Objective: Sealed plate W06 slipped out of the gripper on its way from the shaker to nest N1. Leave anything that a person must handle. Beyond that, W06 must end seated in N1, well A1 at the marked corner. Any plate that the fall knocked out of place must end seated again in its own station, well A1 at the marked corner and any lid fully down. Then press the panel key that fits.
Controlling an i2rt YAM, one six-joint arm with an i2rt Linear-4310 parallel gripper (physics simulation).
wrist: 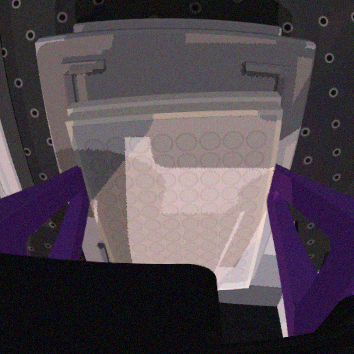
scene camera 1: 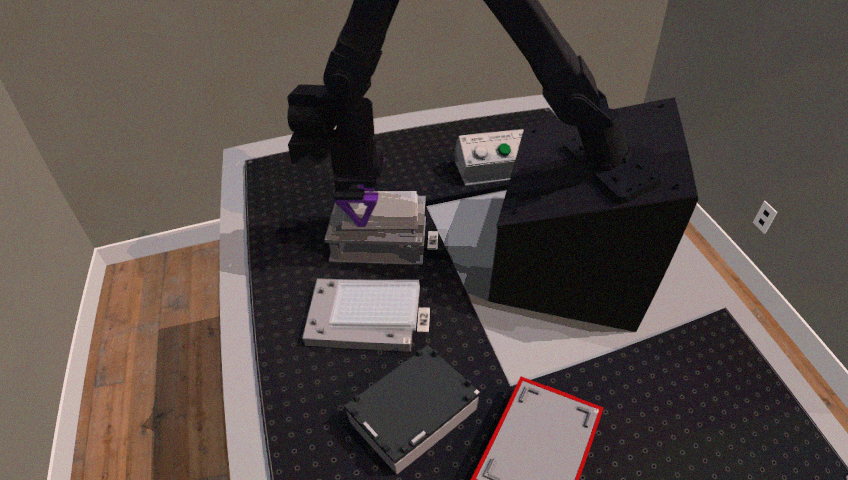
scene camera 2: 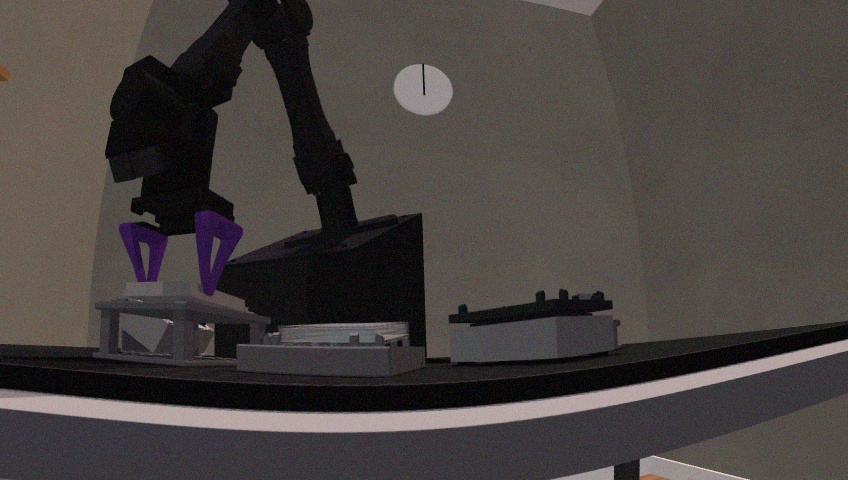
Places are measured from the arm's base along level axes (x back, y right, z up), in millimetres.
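Pixels of known places: gripper, fingertip midpoint: (wrist: 177, 174) (scene camera 1: 364, 210) (scene camera 2: 175, 296); arm's base, origin of the base link: (scene camera 1: 609, 162) (scene camera 2: 341, 233).
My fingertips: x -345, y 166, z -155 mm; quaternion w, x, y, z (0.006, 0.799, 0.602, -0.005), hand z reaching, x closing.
Observation:
For each thing: its top centre in the pictures, then the offset to it from my fingertips. "*": a spot on its surface instead.
- raised nest N1, middle of its top: (wrist: 172, 197) (scene camera 2: 188, 306) (scene camera 1: 376, 214) dx +19, dy -8, dz -8 mm
- white plate, middle of its top: (scene camera 2: 349, 318) (scene camera 1: 374, 298) dx -17, dy -181, dz -19 mm
- nest N2, middle of its top: (scene camera 2: 342, 336) (scene camera 1: 359, 305) dx -40, dy -175, dz -36 mm
- panel, middle of its top: (scene camera 2: 173, 306) (scene camera 1: 512, 134) dx +327, dy +139, dz +17 mm
- white key, middle of its top: (scene camera 1: 480, 148) dx +252, dy +120, dz +8 mm
- green key, middle of its top: (scene camera 1: 504, 145) dx +302, dy +118, dz +8 mm
- dark-topped shaker, surface spot: (scene camera 2: 505, 342) * dx -33, dy -324, dz -46 mm
- red-bordered station, middle of its top: (scene camera 1: 542, 441) dx +140, dy -461, dz -21 mm
My gripper (scene camera 1: 364, 208) (scene camera 2: 178, 287) (wrist: 177, 174) has its purple fingers shut on the long sides of a pale plate, W06 (scene camera 1: 395, 208) (scene camera 2: 142, 289) (wrist: 200, 200). The plate is over the raised nest N1 (scene camera 1: 376, 251) (scene camera 2: 185, 333) (wrist: 175, 60), very low. In the wrist view the nest's far end and two corner brackets show beyond the plate's far edge. Whether the plate touches the nest is unclear, and its well A1 cannot be read. A white plate (scene camera 1: 377, 303) (scene camera 2: 345, 333) lies on nest N2 (scene camera 1: 357, 342) (scene camera 2: 309, 359), with a gap to the left posts.
The panel (scene camera 1: 489, 173) with a white key (scene camera 1: 480, 152) and a green key (scene camera 1: 504, 149) stands behind, partly hidden by the black arm base (scene camera 1: 583, 261) (scene camera 2: 368, 297). A dark-topped shaker (scene camera 1: 416, 404) (scene camera 2: 505, 342) and a red-bordered station (scene camera 1: 544, 440) are at the front.

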